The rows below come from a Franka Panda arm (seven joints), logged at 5 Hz.
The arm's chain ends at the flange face. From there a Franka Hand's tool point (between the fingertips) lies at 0.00 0.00 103.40 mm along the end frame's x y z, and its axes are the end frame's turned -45 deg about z.
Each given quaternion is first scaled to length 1.
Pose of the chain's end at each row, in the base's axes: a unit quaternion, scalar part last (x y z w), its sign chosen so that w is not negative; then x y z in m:
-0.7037 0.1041 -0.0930 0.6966 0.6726 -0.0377 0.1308
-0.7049 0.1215 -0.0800 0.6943 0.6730 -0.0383 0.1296
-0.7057 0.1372 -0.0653 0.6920 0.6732 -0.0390 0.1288
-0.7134 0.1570 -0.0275 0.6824 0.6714 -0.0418 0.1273
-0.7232 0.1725 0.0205 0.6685 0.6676 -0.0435 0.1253
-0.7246 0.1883 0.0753 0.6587 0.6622 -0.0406 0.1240
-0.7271 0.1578 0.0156 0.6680 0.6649 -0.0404 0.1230
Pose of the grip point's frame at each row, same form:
-0.6900 -0.1731 -0.3525 0.6080 0.7011 0.0617 0.1295
-0.6977 -0.1575 -0.3396 0.6108 0.7021 0.0609 0.1272
-0.7045 -0.1433 -0.3252 0.6143 0.7024 0.0601 0.1253
-0.7192 -0.1280 -0.2865 0.6199 0.6976 0.0580 0.1204
-0.7341 -0.1174 -0.2369 0.6254 0.6884 0.0572 0.1144
-0.7415 -0.1033 -0.1825 0.6374 0.6766 0.0610 0.1115
-0.7321 -0.1325 -0.2412 0.6231 0.6844 0.0605 0.1119

